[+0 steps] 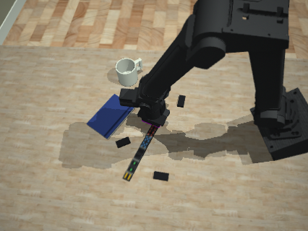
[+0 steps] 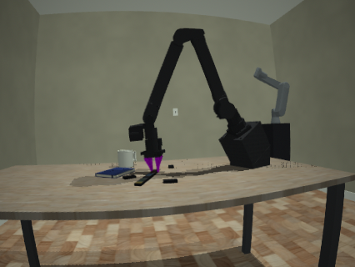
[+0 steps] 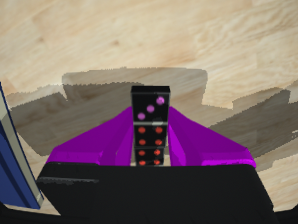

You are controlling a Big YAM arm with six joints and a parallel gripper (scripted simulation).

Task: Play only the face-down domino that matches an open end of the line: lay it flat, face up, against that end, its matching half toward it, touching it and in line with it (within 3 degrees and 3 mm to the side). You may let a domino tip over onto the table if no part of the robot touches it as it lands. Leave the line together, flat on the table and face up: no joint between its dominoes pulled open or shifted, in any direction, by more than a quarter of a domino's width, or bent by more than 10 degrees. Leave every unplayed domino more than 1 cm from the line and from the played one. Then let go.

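My hand is right at the black domino. From my hand the other things lie so: white mug 15 cm ahead, 21 cm to the right, 3 cm above; blue book 18 cm ahead, 2 cm to the right.
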